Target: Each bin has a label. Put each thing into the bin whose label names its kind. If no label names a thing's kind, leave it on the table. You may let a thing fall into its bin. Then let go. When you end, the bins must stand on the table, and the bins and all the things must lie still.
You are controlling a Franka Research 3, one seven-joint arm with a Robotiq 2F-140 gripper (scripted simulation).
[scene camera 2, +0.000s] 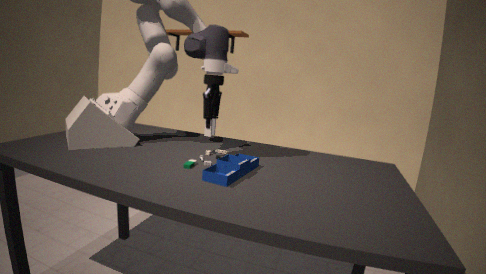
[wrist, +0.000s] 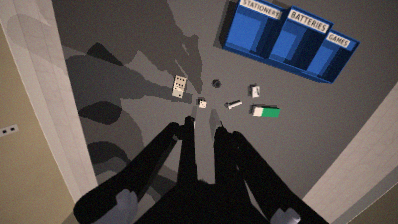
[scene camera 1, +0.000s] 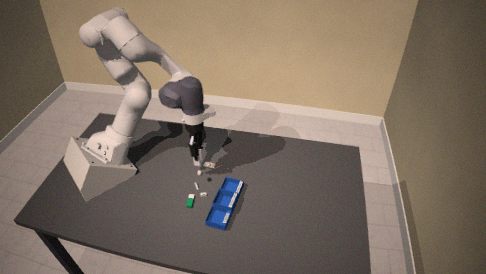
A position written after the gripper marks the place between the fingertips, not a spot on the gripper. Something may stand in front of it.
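Note:
A blue bin [scene camera 2: 228,169] can be seen, and the blue bin [scene camera 1: 223,197] is visible here too. The gripper [scene camera 2: 209,135] is in the scene as well, and the wrist view also shows the gripper [wrist: 203,113].

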